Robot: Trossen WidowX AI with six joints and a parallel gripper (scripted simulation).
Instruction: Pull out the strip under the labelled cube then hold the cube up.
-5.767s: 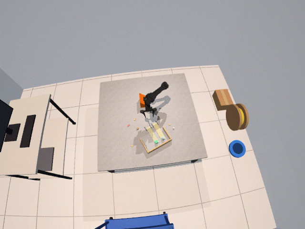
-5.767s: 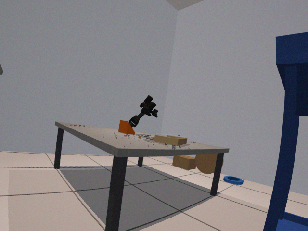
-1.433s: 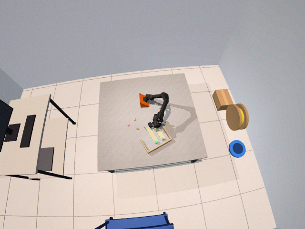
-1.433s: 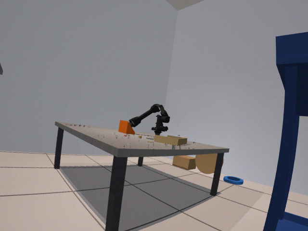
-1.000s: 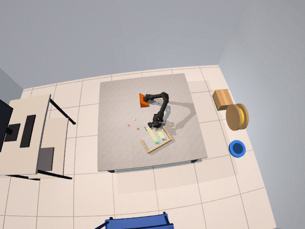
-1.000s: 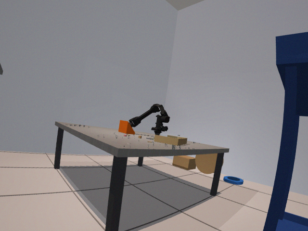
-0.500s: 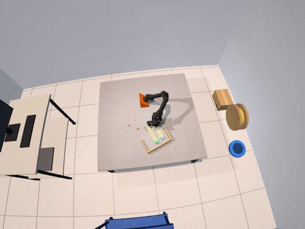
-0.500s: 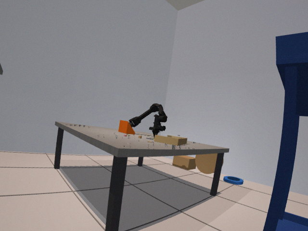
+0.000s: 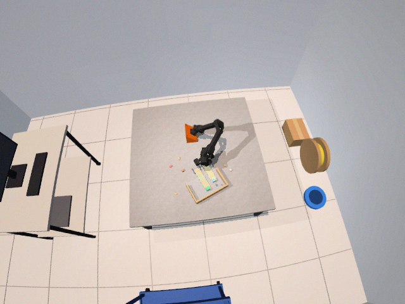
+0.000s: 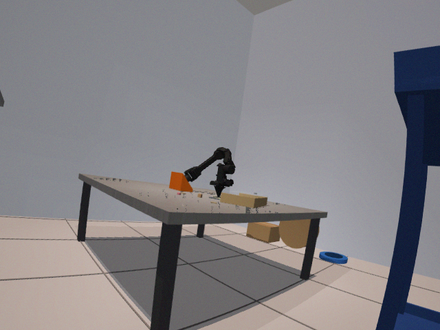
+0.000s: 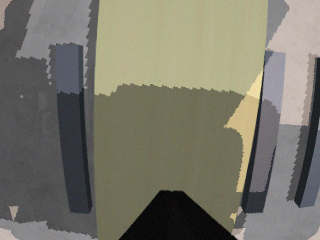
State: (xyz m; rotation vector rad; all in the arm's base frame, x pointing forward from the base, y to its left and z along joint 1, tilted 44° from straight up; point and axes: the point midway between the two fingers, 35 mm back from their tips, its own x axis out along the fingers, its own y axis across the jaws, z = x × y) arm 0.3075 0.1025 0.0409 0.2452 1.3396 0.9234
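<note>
Right now my gripper tip is 8 cm short of the yellow strip and 4 cm to the right of it. The rest, counted from my gripper tip: labelled cube (18 cm ahead, 8 cm to the left, 2 cm above).
</note>
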